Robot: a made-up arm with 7 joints. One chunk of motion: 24 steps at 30 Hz.
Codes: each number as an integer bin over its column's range. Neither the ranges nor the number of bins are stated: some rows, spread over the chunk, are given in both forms.
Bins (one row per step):
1: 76 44 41 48 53 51
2: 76 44 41 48 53 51
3: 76 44 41 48 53 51
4: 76 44 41 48 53 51
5: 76 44 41 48 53 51
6: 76 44 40 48 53 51
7: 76 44 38 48 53 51
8: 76 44 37 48 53 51
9: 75 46 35 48 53 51
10: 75 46 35 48 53 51
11: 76 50 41 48 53 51
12: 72 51 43 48 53 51
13: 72 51 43 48 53 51
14: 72 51 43 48 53 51
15: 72 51 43 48 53 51
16: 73 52 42 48 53 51
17: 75 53 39 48 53 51
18: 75 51 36 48 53 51
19: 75 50 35 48 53 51
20: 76 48 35 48 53 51
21: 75 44 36 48 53 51
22: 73 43 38 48 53 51
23: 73 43 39 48 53 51
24: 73 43 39 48 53 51
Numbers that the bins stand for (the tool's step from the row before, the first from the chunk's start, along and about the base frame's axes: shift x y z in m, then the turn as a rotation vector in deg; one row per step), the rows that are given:
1: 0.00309 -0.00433 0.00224 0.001 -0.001 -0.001
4: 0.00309 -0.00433 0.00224 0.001 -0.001 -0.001
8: 0.00309 -0.00433 -0.00188 0.001 -0.001 -0.001
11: 0.00309 0.00148 0.00224 0.001 -0.001 -0.001
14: -0.00055 0.00245 0.00430 0.001 -0.001 -0.001
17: 0.00218 0.00439 0.00018 0.001 -0.001 -0.001
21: 0.00218 -0.00433 -0.00291 0.001 -0.001 -0.001
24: 0.00036 -0.00530 0.00018 0.001 -0.001 -0.001
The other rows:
2: 0.00309 -0.00433 0.00224 0.001 -0.001 -0.001
3: 0.00309 -0.00433 0.00224 0.001 -0.001 -0.001
5: 0.00309 -0.00433 0.00224 0.001 -0.001 -0.001
6: 0.00309 -0.00433 0.00121 0.001 -0.001 -0.001
7: 0.00309 -0.00433 -0.00085 0.001 -0.001 -0.001
9: 0.00218 -0.00239 -0.00394 0.001 -0.001 -0.001
10: 0.00218 -0.00239 -0.00394 0.001 -0.001 -0.001
12: -0.00055 0.00245 0.00430 0.001 -0.001 -0.001
13: -0.00055 0.00245 0.00430 0.001 -0.001 -0.001
15: -0.00055 0.00245 0.00430 0.001 -0.001 -0.001
16: 0.00036 0.00342 0.00327 0.001 -0.001 -0.001
18: 0.00218 0.00245 -0.00291 0.001 -0.001 -0.001
19: 0.00218 0.00148 -0.00394 0.001 -0.001 -0.001
20: 0.00309 -0.00045 -0.00394 0.001 -0.001 -0.001
22: 0.00036 -0.00530 -0.00085 0.001 -0.001 -0.001
23: 0.00036 -0.00530 0.00018 0.001 -0.001 -0.001

